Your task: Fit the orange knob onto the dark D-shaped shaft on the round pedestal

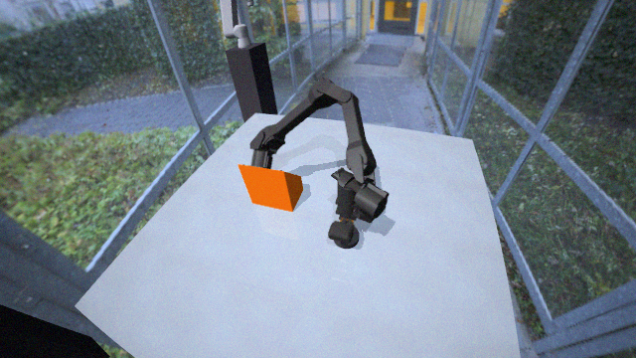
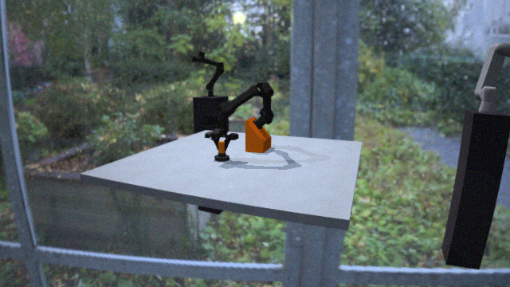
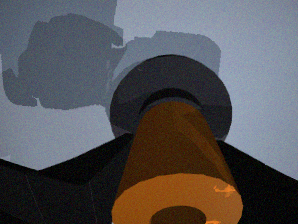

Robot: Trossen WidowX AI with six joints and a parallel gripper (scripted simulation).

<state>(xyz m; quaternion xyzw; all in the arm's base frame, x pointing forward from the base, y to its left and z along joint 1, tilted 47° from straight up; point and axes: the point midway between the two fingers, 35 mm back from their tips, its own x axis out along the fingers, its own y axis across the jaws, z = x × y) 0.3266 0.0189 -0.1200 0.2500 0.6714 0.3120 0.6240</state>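
The orange knob is 2 cm above my gripper tip. Round my gripper tip: pedestal: 2 cm below.
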